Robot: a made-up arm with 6 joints.
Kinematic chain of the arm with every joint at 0, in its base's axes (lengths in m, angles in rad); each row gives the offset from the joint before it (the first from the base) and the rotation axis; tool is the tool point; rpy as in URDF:
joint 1: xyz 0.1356 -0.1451 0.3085 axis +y
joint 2: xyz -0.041 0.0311 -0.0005 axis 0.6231 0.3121 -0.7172
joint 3: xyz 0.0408 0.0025 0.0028 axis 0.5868 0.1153 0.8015
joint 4: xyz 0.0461 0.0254 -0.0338 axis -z
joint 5: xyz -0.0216 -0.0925 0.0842 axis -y
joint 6: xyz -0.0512 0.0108 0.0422 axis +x
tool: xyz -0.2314 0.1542 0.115 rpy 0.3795 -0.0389 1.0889
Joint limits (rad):
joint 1: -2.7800..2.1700
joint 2: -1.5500..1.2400
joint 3: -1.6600..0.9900
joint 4: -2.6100..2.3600
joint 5: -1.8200..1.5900
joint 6: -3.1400..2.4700
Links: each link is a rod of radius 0.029 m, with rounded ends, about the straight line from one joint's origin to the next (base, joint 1, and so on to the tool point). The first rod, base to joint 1, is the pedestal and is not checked.
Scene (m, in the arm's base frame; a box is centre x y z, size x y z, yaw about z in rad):
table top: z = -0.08
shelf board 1: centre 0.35 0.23 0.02 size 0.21 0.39 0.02 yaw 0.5
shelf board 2: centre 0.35 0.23 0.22 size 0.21 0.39 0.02 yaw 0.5
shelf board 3: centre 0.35 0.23 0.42 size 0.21 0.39 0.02 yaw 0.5
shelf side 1: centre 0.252 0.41 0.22 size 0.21 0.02 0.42 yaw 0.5
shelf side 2: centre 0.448 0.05 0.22 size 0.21 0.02 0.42 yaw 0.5
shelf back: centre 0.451 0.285 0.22 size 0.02 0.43 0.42 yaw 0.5
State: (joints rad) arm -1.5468 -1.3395 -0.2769 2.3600 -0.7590 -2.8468
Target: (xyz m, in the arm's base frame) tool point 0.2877 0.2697 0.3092
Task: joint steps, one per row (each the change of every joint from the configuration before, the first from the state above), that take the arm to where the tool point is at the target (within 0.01 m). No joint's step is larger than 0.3 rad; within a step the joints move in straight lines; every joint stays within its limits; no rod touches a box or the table.
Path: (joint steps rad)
1: 0.0891 0.2753 0.0691 -0.2468 0.1706 0.1282
2: 0.0892 0.2753 0.0692 -0.2467 0.1706 0.1282
3: 0.0891 0.2753 0.0691 -0.2468 0.1705 0.1282
4: 0.0892 0.2753 0.0691 -0.2468 0.1706 0.1283
5: 0.0891 0.2753 0.0691 -0.2467 0.1706 0.1282
6: -0.2275 0.2292 -0.0168 0.0509 -0.0006 0.1073
7: -0.2276 0.2292 -0.0168 0.0510 -0.0007 0.1073
8: 0.0041 -0.2976 -0.0749 0.2009 -0.1315 -0.0898
9: 0.0041 -0.2976 -0.0750 0.2010 -0.1315 -0.0898
10: 0.0042 -0.2977 -0.0749 0.2009 -0.1315 -0.0898
11: 0.0041 -0.2976 -0.0750 0.2010 -0.1315 -0.0898

